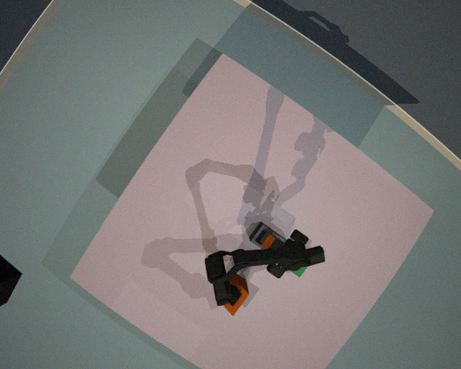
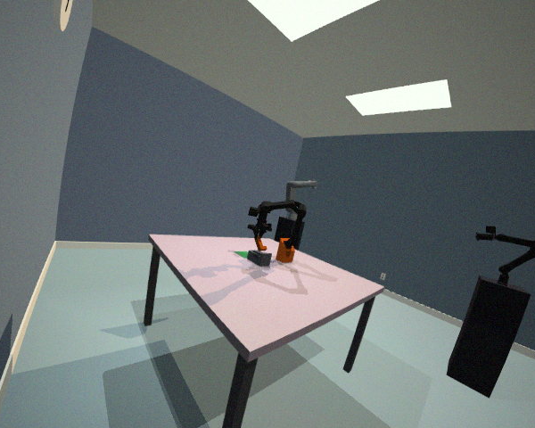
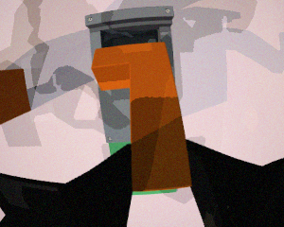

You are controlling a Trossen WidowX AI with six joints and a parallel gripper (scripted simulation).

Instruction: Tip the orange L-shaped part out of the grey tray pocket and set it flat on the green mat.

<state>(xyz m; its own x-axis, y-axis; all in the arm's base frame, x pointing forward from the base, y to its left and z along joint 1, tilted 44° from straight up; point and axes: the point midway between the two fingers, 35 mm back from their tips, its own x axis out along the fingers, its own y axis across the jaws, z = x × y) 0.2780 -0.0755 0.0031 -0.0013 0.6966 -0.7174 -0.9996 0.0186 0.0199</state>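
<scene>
Now: the green mat 20 mm behind my gripper tip, 120 mm to the right of it and 170 mm below it. From my gripper tip the other things lie so: orange L-shaped part 10 mm behind, 30 mm to the left, 30 mm below.
</scene>
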